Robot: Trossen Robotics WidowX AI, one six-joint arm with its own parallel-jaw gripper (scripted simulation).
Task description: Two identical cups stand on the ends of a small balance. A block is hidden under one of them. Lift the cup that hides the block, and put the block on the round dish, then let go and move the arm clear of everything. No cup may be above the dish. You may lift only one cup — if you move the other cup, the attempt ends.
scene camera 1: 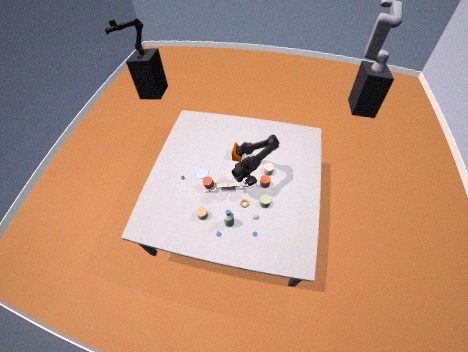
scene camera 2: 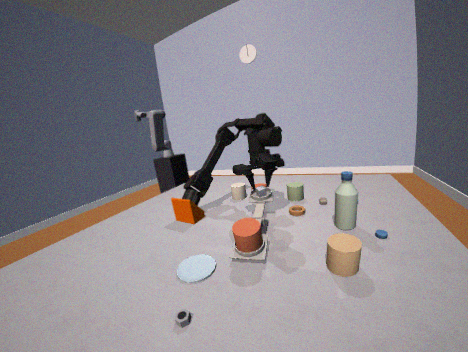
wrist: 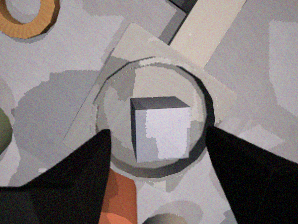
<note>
I see my gripper (scene camera 2: 261, 188), a red cup (scene camera 2: 247, 232) and a tan cylinder (scene camera 2: 343, 250).
My gripper shows as well in the wrist view (wrist: 159, 135). The wrist view misses the tan cylinder: it is out of frame.
</note>
